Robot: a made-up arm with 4 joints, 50 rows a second.
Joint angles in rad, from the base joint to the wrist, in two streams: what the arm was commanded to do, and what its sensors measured. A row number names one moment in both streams.
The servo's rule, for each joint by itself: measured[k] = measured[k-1] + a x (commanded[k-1-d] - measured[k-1]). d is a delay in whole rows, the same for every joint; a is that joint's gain. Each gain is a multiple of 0.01, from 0.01 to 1. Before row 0 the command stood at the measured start. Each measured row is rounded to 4 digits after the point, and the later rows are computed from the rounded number. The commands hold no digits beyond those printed.
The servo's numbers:
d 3
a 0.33 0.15 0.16 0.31
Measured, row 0: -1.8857, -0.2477, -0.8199, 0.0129
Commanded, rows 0 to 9: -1.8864, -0.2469, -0.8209, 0.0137; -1.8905, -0.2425, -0.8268, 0.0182; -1.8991, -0.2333, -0.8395, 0.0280; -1.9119, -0.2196, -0.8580, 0.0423; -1.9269, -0.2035, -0.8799, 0.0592; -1.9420, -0.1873, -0.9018, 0.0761; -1.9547, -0.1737, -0.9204, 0.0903; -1.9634, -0.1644, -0.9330, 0.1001; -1.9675, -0.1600, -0.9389, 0.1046; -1.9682, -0.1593, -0.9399, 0.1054
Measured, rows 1 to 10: -1.8857, -0.2477, -0.8199, 0.0129; -1.8857, -0.2477, -0.8199, 0.0129; -1.8857, -0.2477, -0.8199, 0.0129; -1.8859, -0.2476, -0.8201, 0.0131; -1.8874, -0.2468, -0.8212, 0.0147; -1.8913, -0.2448, -0.8241, 0.0188; -1.8981, -0.2410, -0.8295, 0.0261; -1.9076, -0.2354, -0.8376, 0.0364; -1.9190, -0.2282, -0.8479, 0.0487; -1.9308, -0.2200, -0.8595, 0.0616
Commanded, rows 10 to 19: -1.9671, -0.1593, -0.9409, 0.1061; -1.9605, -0.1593, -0.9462, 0.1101; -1.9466, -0.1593, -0.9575, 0.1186; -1.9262, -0.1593, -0.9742, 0.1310; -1.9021, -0.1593, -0.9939, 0.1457; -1.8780, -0.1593, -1.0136, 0.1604; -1.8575, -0.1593, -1.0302, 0.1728; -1.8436, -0.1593, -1.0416, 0.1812; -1.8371, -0.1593, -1.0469, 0.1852; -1.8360, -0.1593, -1.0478, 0.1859
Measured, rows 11 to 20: -1.9416, -0.2117, -0.8713, 0.0735; -1.9501, -0.2039, -0.8821, 0.0831; -1.9561, -0.1972, -0.8913, 0.0900; -1.9597, -0.1915, -0.8992, 0.0950; -1.9600, -0.1867, -0.9067, 0.0997; -1.9556, -0.1826, -0.9148, 0.1056; -1.9459, -0.1791, -0.9243, 0.1135; -1.9314, -0.1761, -0.9354, 0.1235; -1.9138, -0.1736, -0.9479, 0.1349; -1.8952, -0.1715, -0.9611, 0.1466
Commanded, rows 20 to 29: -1.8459, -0.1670, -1.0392, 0.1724; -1.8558, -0.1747, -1.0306, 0.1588; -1.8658, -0.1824, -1.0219, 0.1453; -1.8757, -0.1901, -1.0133, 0.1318; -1.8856, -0.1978, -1.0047, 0.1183; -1.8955, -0.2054, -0.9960, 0.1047; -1.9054, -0.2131, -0.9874, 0.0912; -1.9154, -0.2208, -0.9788, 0.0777; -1.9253, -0.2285, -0.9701, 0.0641; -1.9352, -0.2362, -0.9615, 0.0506
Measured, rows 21 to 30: -1.8782, -0.1697, -0.9740, 0.1573; -1.8646, -0.1681, -0.9857, 0.1659; -1.8552, -0.1668, -0.9956, 0.1721; -1.8521, -0.1668, -1.0026, 0.1722; -1.8533, -0.1680, -1.0071, 0.1680; -1.8574, -0.1702, -1.0095, 0.1610; -1.8634, -0.1732, -1.0101, 0.1519; -1.8707, -0.1769, -1.0092, 0.1415; -1.8789, -0.1812, -1.0071, 0.1301; -1.8876, -0.1860, -1.0039, 0.1180
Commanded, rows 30 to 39: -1.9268, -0.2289, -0.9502, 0.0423; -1.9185, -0.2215, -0.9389, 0.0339; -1.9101, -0.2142, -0.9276, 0.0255; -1.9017, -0.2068, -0.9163, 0.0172; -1.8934, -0.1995, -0.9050, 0.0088; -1.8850, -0.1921, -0.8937, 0.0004; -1.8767, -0.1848, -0.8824, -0.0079; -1.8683, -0.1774, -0.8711, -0.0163; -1.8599, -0.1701, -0.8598, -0.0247; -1.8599, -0.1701, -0.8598, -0.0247
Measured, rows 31 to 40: -1.8968, -0.1912, -0.9999, 0.1055; -1.9062, -0.1968, -0.9951, 0.0927; -1.9158, -0.2027, -0.9897, 0.0796; -1.9194, -0.2066, -0.9834, 0.0680; -1.9191, -0.2088, -0.9763, 0.0574; -1.9161, -0.2096, -0.9685, 0.0475; -1.9113, -0.2092, -0.9601, 0.0381; -1.9054, -0.2077, -0.9513, 0.0290; -1.8987, -0.2054, -0.9421, 0.0201; -1.8914, -0.2023, -0.9325, 0.0114
